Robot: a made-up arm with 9 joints.
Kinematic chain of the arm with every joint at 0, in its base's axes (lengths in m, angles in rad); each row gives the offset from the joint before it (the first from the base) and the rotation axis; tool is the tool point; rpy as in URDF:
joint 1: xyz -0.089 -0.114 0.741 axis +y
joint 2: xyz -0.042 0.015 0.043 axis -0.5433 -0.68 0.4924
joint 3: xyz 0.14 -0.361 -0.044 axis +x
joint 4: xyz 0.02 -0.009 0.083 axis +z
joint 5: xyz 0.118 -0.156 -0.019 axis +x
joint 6: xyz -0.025 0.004 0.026 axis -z
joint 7: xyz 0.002 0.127 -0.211 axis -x
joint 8: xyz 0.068 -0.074 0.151 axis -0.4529 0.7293 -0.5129
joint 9: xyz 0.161 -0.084 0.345 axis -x
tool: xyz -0.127 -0.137 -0.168 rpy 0 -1.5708 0
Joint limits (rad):
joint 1: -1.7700..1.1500
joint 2: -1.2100..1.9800
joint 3: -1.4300..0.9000
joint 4: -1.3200..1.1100
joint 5: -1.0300..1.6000
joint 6: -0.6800..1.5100
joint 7: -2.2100..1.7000
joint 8: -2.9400..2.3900
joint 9: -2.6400..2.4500
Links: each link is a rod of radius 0.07 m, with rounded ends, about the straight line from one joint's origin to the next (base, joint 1, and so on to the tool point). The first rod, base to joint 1, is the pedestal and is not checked.
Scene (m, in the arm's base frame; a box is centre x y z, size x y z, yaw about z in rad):
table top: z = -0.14
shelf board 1: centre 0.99 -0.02 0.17 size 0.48 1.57 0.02 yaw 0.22
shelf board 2: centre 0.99 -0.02 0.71 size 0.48 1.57 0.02 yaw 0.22
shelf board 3: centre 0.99 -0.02 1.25 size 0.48 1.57 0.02 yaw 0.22
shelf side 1: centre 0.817 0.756 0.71 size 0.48 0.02 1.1 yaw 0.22
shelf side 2: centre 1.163 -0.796 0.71 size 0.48 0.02 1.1 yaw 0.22
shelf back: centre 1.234 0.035 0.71 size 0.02 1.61 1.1 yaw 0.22
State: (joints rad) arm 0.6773 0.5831 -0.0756 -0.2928 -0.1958 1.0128 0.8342 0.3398 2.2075
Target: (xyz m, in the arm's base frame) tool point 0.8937 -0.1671 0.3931
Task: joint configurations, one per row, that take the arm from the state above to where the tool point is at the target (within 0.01 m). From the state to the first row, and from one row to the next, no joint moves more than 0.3 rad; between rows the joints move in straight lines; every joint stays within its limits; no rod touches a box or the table.
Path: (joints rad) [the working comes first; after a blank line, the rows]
Joints at the target: 0.9863 0.4877 -0.0862 -0.2077 -0.2719 0.9461 1.0771 0.3734 2.2716
Straight joint move there: touches shelf board 2.

1: 0.6539 0.3459 -0.1074 -0.2626 -0.3332 0.9735 0.5980 0.1131 2.1370
2: 0.6304 0.1087 -0.1392 -0.2325 -0.4706 0.9341 0.3618 -0.1137 2.0666
3: 0.8215 0.0345 -0.1077 -0.1966 -0.4592 0.8156 0.5430 -0.0384 2.1180
4: 1.0126 -0.0397 -0.0762 -0.1608 -0.4479 0.6972 0.7243 0.0369 2.1694
5: 0.9995 0.2240 -0.0812 -0.1842 -0.3599 0.8216 0.9007 0.2052 2.2205
6: 0.9863 0.4877 -0.0862 -0.2077 -0.2719 0.9461 1.0771 0.3734 2.2716

